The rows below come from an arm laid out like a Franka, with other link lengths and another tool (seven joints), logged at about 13 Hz.
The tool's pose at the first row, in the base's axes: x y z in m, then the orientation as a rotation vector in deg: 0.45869 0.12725 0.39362 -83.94 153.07 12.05
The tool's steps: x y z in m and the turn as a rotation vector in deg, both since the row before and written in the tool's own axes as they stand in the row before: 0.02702 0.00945 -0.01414 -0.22 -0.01 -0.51; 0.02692 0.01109 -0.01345 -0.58 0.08 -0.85; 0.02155 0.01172 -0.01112 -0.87 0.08 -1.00; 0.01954 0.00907 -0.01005 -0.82 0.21 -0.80; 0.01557 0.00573 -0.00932 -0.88 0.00 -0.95; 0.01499 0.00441 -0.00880 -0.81 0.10 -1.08; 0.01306 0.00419 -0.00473 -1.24 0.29 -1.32; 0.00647 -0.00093 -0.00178 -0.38 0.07 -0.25; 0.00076 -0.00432 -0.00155 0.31 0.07 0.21; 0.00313 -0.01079 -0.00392 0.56 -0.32 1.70
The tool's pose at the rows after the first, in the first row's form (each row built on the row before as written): 0.43606 0.10751 0.40447 -84.66 152.72 12.32; 0.41230 0.08859 0.41478 -85.97 152.26 13.00; 0.39115 0.07449 0.42369 -87.55 151.75 14.06; 0.37366 0.06052 0.43170 -88.93 151.47 14.98; 0.36132 0.04819 0.43931 -90.40 150.90 16.13; 0.35071 0.03557 0.44635 -92.07 150.25 17.10; 0.34128 0.02506 0.44968 -94.27 149.62 18.51; 0.33942 0.01858 0.45035 -94.74 149.55 18.97; 0.34310 0.01582 0.45106 -94.43 149.71 18.50; 0.35172 0.00780 0.45277 -91.93 150.85 18.04
